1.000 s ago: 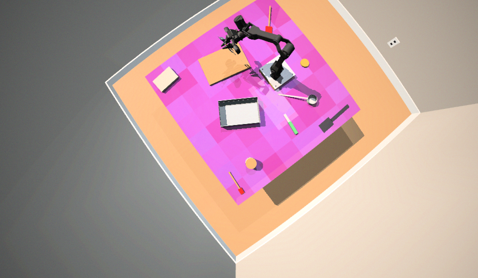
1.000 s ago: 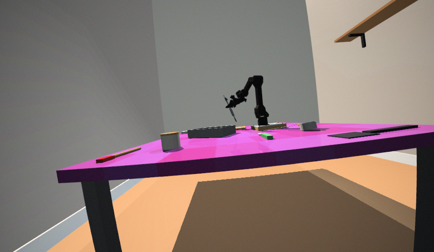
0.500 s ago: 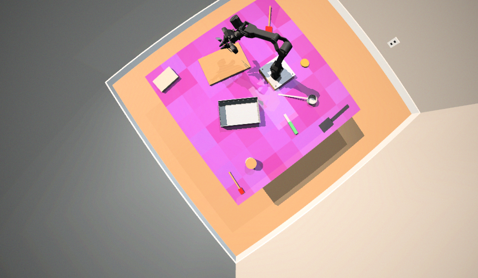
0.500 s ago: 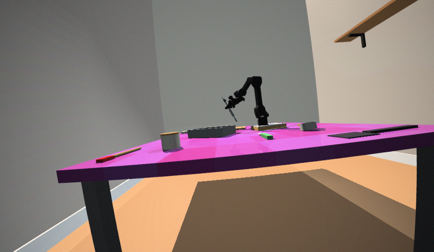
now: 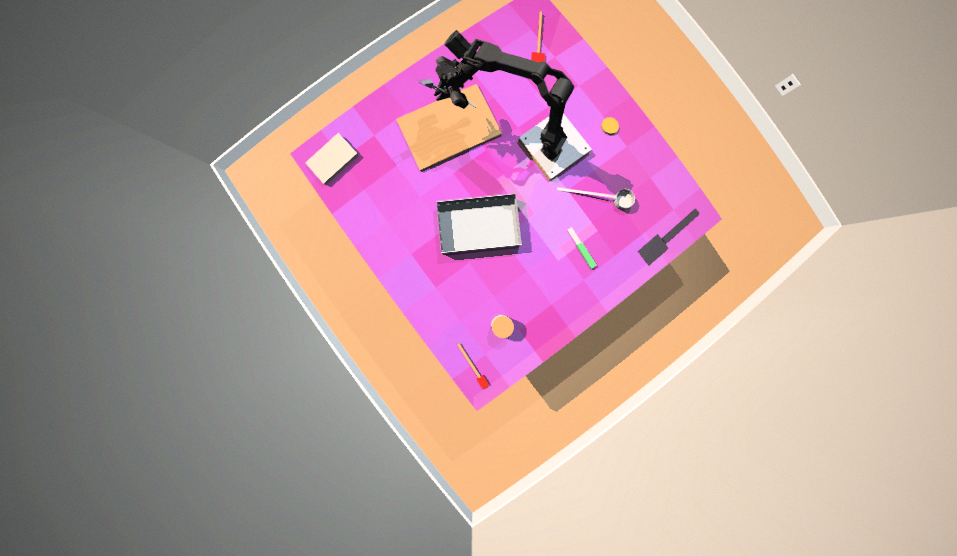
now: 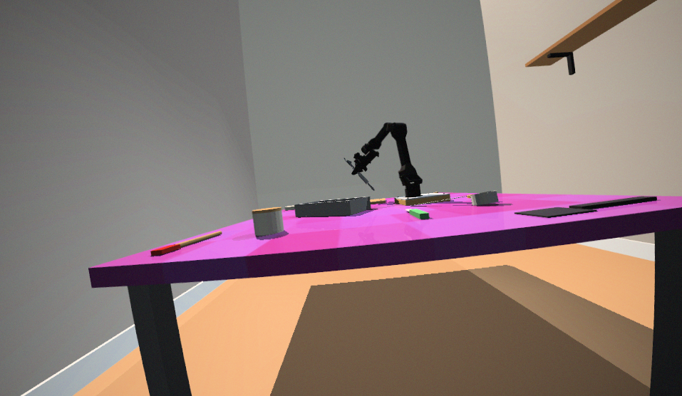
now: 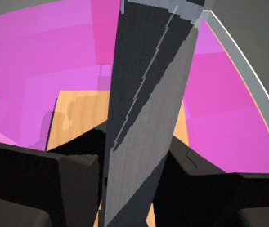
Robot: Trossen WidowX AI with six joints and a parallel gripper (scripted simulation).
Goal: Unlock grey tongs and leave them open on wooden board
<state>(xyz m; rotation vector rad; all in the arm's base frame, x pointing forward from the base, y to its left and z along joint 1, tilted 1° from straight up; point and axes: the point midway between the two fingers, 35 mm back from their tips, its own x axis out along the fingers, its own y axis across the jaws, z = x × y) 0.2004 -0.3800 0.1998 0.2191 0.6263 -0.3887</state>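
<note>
Now: gripper tip 20 cm above the wooden board, 3 cm to the right of it and 2 cm past it. Round my gripper tip: beige block 41 cm ahead, 21 cm to the right, 19 cm below; then green-ended tool 74 cm to the left, 20 cm below, 5 cm behind; then roasting tin 40 cm to the left, 18 cm below, 18 cm ahead.
</note>
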